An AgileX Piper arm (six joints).
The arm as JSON. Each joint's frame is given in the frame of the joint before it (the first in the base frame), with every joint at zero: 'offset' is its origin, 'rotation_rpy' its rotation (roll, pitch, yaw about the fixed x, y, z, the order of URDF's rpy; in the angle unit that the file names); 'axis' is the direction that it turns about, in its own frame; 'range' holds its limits. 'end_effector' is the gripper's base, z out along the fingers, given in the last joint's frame.
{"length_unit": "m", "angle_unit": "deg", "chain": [
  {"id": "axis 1", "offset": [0.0, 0.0, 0.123], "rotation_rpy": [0.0, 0.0, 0.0], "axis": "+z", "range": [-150.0, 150.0]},
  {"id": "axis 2", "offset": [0.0, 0.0, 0.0], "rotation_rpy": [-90.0, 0.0, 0.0], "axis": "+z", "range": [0.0, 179.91]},
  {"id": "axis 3", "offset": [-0.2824, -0.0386, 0.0], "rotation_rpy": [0.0, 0.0, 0.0], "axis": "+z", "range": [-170.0, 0.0]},
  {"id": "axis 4", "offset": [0.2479, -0.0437, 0.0], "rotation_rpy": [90.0, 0.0, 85.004], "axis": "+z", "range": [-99.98, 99.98]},
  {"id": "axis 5", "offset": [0.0, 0.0, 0.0], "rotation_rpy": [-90.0, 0.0, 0.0], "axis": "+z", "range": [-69.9, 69.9]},
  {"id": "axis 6", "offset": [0.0, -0.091, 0.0], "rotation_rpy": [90.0, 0.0, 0.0], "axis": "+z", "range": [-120.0, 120.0]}
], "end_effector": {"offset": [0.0, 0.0, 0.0], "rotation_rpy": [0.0, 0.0, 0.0]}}
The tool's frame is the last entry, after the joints.
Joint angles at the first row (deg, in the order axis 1, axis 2, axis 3, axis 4, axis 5, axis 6):
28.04 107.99 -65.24 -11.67 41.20 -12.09
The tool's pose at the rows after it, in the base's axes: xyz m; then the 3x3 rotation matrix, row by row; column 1 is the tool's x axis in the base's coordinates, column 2 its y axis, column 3 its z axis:
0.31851 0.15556 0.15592; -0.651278 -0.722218 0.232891; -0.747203 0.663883 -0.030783; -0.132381 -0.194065 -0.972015
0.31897 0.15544 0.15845; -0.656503 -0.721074 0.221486; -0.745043 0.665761 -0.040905; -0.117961 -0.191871 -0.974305
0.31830 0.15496 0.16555; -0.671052 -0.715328 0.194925; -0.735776 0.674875 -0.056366; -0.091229 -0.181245 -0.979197
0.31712 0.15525 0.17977; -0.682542 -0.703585 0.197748; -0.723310 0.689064 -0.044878; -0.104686 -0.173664 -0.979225
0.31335 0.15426 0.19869; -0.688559 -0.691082 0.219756; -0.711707 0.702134 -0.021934; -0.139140 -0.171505 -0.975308
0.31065 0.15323 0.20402; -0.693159 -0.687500 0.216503; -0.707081 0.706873 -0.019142; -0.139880 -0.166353 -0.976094
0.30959 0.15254 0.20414; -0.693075 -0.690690 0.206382; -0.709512 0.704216 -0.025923; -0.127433 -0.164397 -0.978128
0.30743 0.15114 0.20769; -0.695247 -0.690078 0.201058; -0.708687 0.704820 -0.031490; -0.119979 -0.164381 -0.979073
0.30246 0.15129 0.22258; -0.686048 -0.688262 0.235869; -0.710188 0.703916 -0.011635; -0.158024 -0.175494 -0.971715
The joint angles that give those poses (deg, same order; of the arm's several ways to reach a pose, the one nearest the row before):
28.04 108.10 -65.66 -11.78 42.04 -12.09
28.04 108.10 -66.39 -11.72 43.63 -12.09
28.04 107.66 -67.70 -11.12 47.12 -12.09
28.04 106.00 -68.84 -10.06 49.37 -12.09
28.04 103.21 -69.39 -9.10 50.87 -12.09
28.04 102.27 -69.39 -8.68 51.87 -12.09
28.04 102.22 -69.39 -8.68 52.63 -12.32
28.04 101.59 -69.39 -8.73 53.69 -12.32
28.47 99.07 -69.39 -8.73 53.90 -12.26

